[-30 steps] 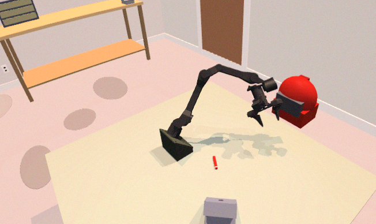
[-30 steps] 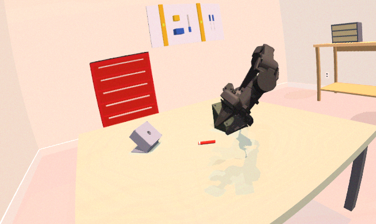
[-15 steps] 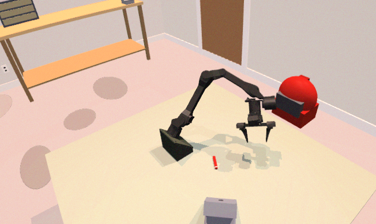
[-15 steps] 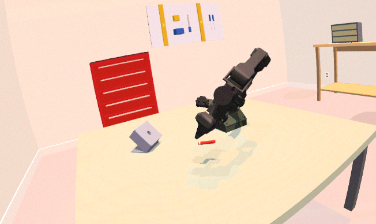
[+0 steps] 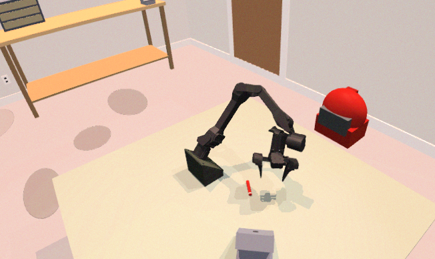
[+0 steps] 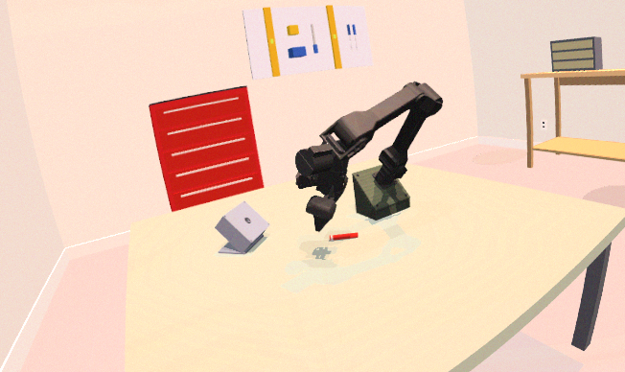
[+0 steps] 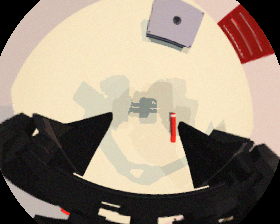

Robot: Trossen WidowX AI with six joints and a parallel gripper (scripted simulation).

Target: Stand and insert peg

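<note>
Right now the red peg is 9 cm below my gripper tip, 8 cm behind it and 5 cm to the right of it. Round my gripper tip: grey sloped panel 24 cm to the right, 13 cm ahead, 3 cm below.
</note>
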